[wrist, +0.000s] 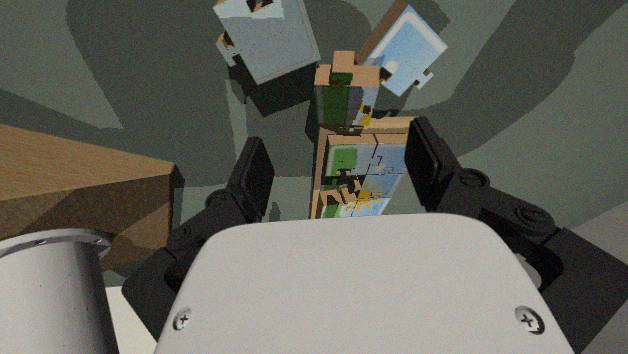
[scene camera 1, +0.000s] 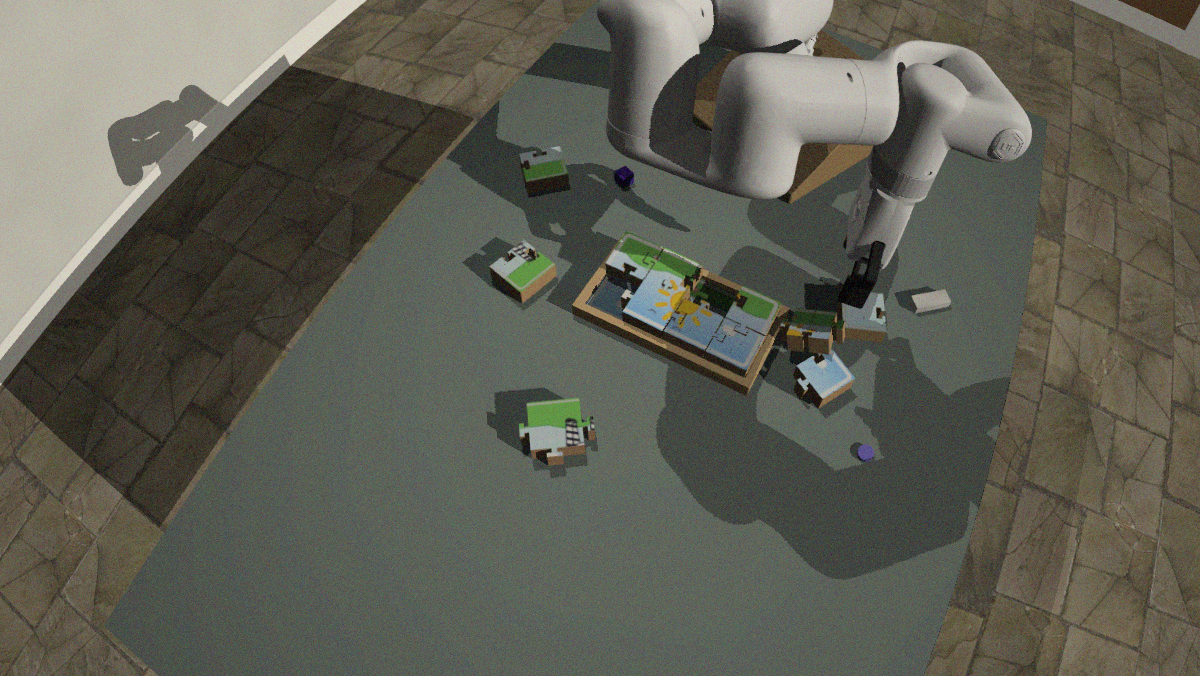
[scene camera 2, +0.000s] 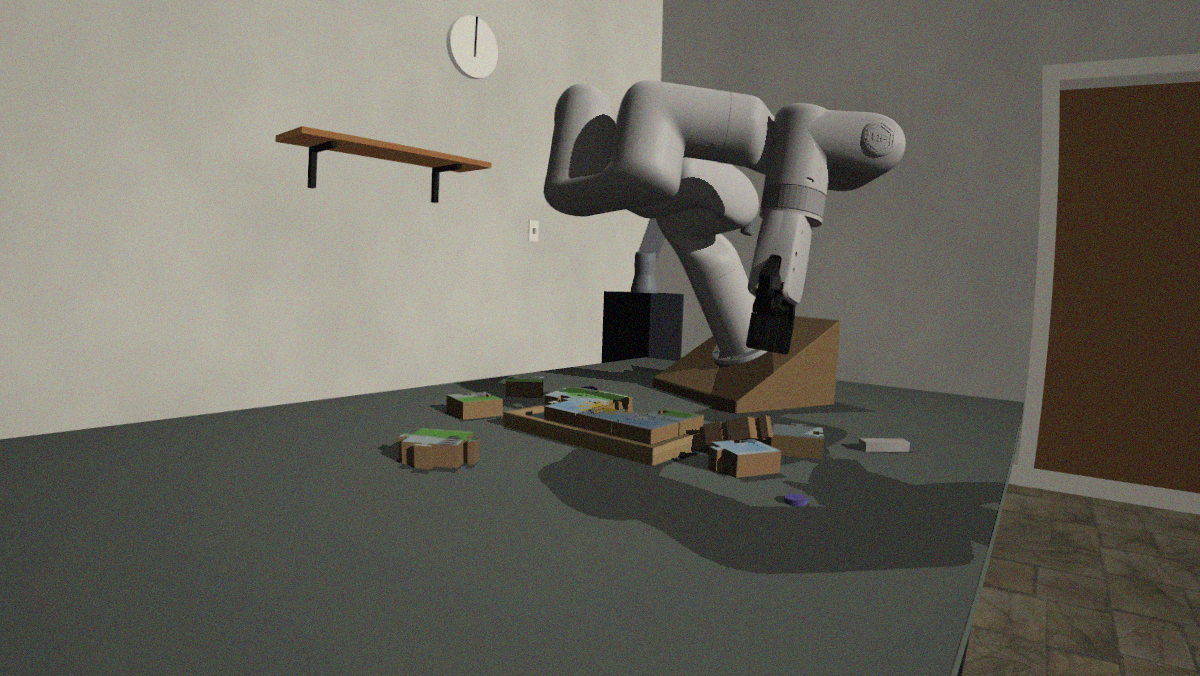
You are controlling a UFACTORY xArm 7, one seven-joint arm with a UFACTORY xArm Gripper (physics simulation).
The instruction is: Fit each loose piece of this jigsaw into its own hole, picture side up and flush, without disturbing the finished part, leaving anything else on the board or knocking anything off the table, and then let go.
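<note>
My gripper [scene camera 1: 857, 289] [scene camera 2: 770, 329] [wrist: 334, 147] is open and empty, high above the board's right end. The wooden frame [scene camera 1: 659, 345] [scene camera 2: 579, 440] holds joined sun-picture pieces [scene camera 1: 684, 303] [wrist: 370, 190], with dark gaps at its left end and back middle. A green-and-sun piece [scene camera 1: 810, 337] [scene camera 2: 738, 431] [wrist: 335, 105] looks tipped, beside the frame's right end. Near it lie a pale blue piece [scene camera 1: 827, 374] [scene camera 2: 744, 447] [wrist: 412, 47] and a grey-blue piece [scene camera 1: 863, 317] [scene camera 2: 797, 442] [wrist: 272, 42]. Green-and-white pieces [scene camera 1: 545, 170] [scene camera 1: 529, 270] [scene camera 1: 554, 415] lie to the left.
A white block [scene camera 1: 931, 299] [scene camera 2: 884, 445] and a purple disc [scene camera 1: 865, 453] [scene camera 2: 796, 499] lie to the right of the frame. A purple cube [scene camera 1: 623, 176] lies behind it. The arm stands on a wooden wedge [scene camera 1: 827, 172] [scene camera 2: 789, 369] [wrist: 135, 200]. The table's right edge drops to the stone floor.
</note>
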